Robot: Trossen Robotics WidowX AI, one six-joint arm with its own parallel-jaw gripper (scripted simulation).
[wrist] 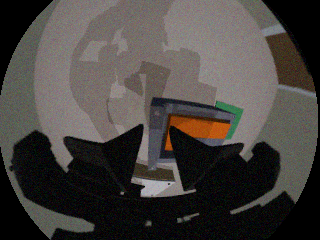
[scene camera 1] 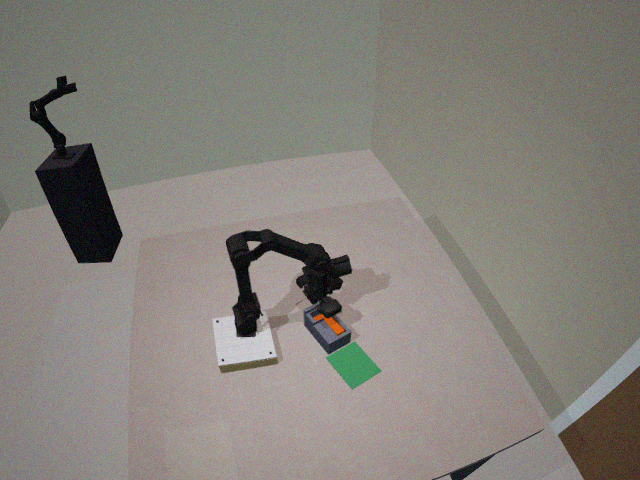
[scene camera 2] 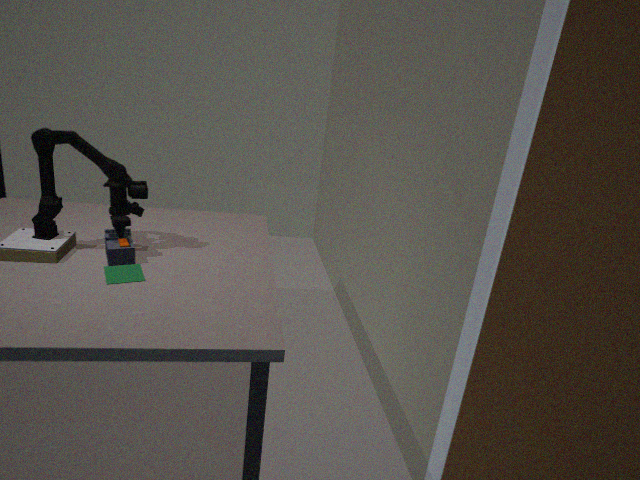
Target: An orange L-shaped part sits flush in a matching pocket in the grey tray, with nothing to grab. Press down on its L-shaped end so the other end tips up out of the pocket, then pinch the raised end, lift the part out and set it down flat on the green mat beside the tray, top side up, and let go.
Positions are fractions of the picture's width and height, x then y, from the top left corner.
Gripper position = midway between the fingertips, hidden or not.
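Through scene camera 1 I see my gripper (scene camera 1: 0.50,0.64) and a green mat (scene camera 1: 0.55,0.76). Scene camera 2 shows me my gripper (scene camera 2: 0.19,0.49) as well. In the wrist view there is an orange L-shaped part (wrist: 0.61,0.53), and here too I see my gripper (wrist: 0.49,0.54).
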